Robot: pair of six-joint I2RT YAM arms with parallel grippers.
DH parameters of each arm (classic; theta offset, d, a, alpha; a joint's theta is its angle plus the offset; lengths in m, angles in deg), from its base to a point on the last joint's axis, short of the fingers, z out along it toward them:
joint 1: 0 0.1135 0.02 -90
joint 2: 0 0 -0.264 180
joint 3: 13.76 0 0.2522 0
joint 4: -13.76 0 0.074 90
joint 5: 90 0 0 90
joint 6: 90 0.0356 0 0
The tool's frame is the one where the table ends.
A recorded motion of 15 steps. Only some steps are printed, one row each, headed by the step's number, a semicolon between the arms.
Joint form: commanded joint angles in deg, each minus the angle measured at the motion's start. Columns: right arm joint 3, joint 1, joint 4, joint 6, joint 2, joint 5; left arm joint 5, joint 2, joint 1, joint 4, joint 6, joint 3.
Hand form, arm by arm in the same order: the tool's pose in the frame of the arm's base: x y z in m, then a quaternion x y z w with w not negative. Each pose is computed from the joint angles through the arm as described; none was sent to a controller.
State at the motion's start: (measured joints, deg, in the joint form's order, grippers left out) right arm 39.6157 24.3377 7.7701 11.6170 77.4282 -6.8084; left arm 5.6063 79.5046 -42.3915 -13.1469 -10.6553 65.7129
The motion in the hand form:
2: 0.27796 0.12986 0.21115 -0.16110 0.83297 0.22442 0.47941; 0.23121 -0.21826 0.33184 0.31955 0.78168 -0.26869 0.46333
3: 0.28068 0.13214 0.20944 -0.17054 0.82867 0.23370 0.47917; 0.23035 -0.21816 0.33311 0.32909 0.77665 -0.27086 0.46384
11: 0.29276 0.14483 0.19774 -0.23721 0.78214 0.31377 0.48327; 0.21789 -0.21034 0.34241 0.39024 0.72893 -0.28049 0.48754
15: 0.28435 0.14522 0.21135 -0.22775 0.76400 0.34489 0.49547; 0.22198 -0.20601 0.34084 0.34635 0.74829 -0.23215 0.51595
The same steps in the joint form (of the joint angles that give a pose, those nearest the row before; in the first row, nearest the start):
2: 1.81 -0.56 6.57 -2.93 4.95 -4.18; 3.43 -1.01 0.05 -0.20 7.08 0.56
3: 2.10 -0.55 7.72 -3.31 6.01 -5.65; 4.27 -1.17 0.05 -0.31 8.00 0.65
11: 2.34 -0.61 18.16 -4.86 12.13 -17.70; 9.05 -4.73 0.11 1.11 14.83 -1.21
15: 1.15 -0.10 20.42 -1.31 9.10 -19.29; 0.89 -5.11 0.29 2.80 13.78 -2.20

